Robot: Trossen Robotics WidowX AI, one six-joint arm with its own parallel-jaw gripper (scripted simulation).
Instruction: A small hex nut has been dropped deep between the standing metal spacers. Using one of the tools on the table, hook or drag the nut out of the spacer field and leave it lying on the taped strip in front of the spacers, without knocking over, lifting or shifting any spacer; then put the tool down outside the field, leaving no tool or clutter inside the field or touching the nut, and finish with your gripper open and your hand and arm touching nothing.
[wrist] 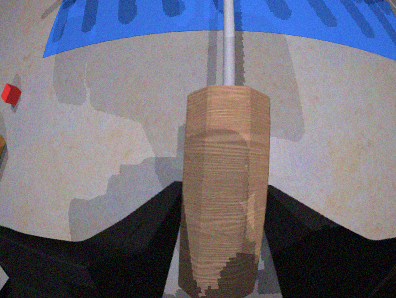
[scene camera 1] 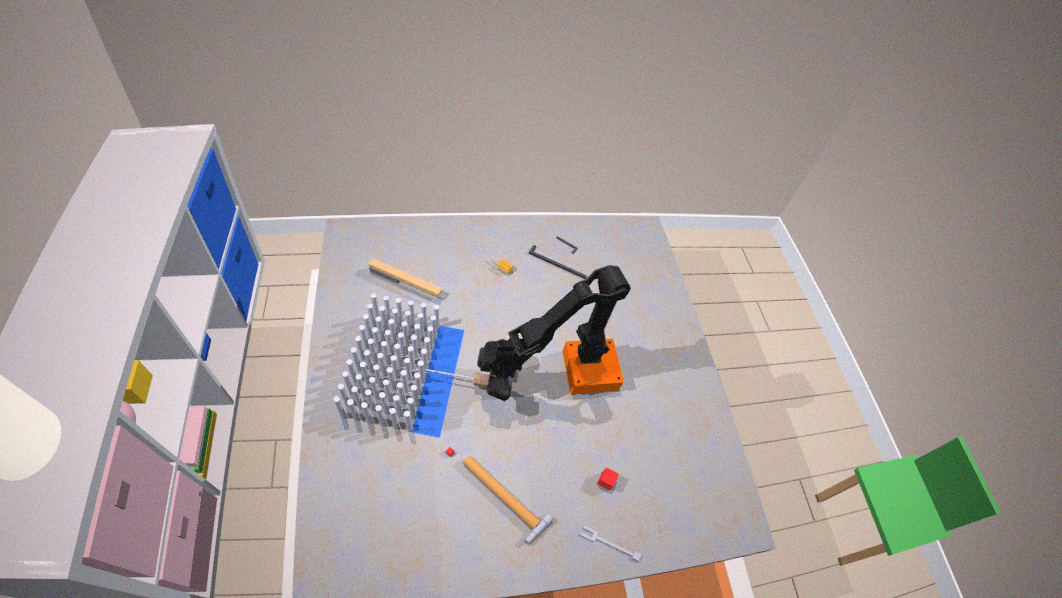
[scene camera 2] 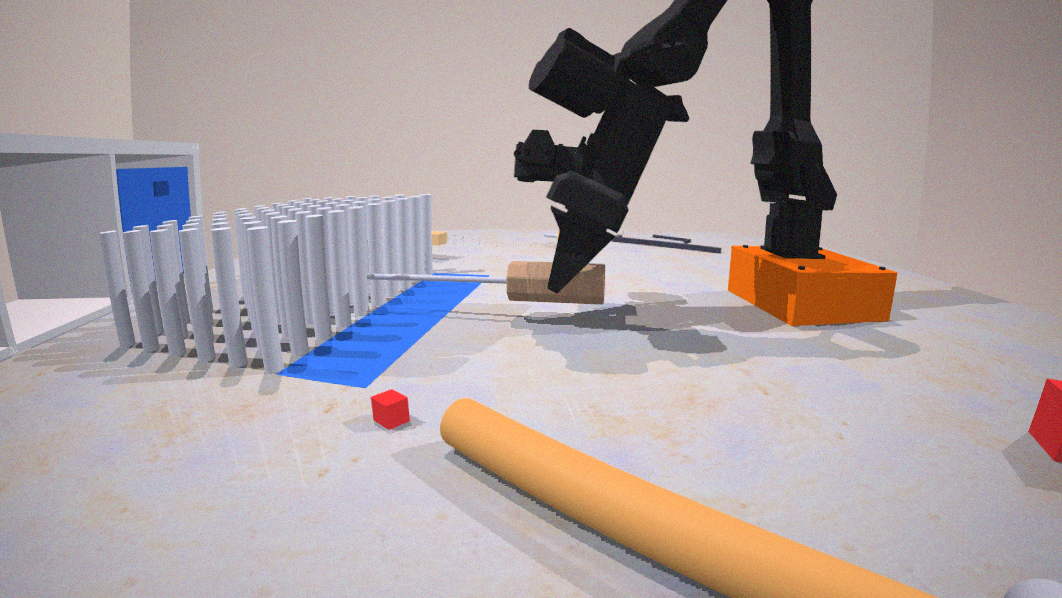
Labels:
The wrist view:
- my gripper
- blue taped strip
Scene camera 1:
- my gripper
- wooden bar
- blue taped strip
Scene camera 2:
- my gripper
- blue taped strip

